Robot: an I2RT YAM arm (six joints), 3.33 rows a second.
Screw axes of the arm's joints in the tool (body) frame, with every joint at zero. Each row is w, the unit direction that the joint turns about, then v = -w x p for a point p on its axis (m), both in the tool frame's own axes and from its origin. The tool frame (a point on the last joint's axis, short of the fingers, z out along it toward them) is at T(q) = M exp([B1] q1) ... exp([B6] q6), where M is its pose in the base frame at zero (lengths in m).
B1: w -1 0 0 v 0 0.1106 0
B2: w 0 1 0 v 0.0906 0 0.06
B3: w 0 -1 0 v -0.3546 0 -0.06
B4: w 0 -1 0 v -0.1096 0 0
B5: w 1 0 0 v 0 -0.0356 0
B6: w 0 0 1 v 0 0 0
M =
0 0 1 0.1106
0 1 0 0
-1 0 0 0.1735
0 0 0 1
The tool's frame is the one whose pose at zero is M.
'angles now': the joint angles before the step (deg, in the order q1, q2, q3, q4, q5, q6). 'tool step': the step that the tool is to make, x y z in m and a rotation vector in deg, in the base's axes. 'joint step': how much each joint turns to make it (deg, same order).
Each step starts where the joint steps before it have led.
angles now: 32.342, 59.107, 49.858, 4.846, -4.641, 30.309
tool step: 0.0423, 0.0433, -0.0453, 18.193, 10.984, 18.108
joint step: 0.554, 16.364, -3.181, 25.318, -18.335, 21.302
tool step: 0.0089, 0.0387, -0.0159, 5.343, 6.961, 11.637
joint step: 4.054, 9.120, 2.851, 7.961, -7.280, 9.664
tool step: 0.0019, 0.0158, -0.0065, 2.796, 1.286, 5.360
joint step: 1.594, 4.024, 0.945, 5.826, -3.525, 3.868
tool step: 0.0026, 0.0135, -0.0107, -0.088, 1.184, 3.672
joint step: 1.242, 3.584, 1.089, 2.161, -2.352, 1.116
